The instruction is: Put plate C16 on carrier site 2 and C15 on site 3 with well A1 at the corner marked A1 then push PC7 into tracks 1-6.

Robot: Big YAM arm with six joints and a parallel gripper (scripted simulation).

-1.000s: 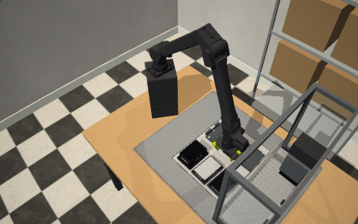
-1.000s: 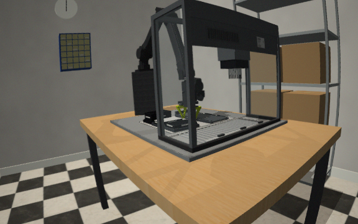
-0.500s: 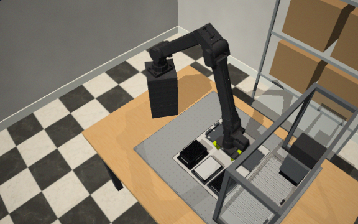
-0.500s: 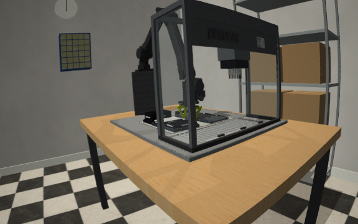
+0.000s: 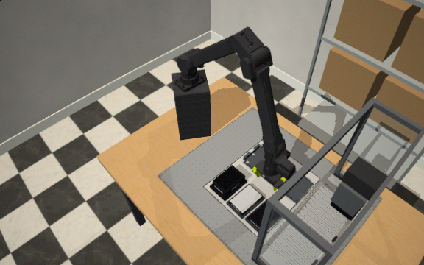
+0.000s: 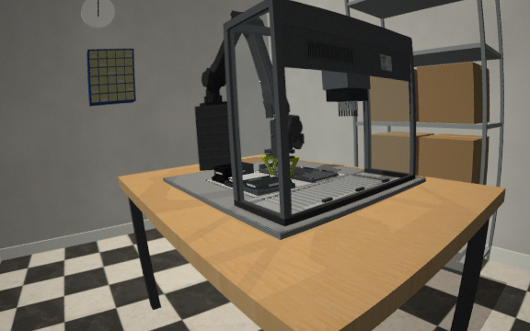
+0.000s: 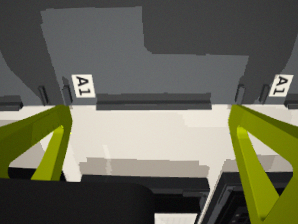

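Right now my hand is 11 cm short of the black 96-well plate C15, 12 cm to the left of it and 1 cm below it. From my hand the other things lie so: plate nest S2 (1 cm ahead, 13 cm to the right, 1 cm below); then plate nest S3 (11 cm ahead, 12 cm to the right, 1 cm below); then dark grey carrier PC7 (1 cm behind, 8 cm to the left).
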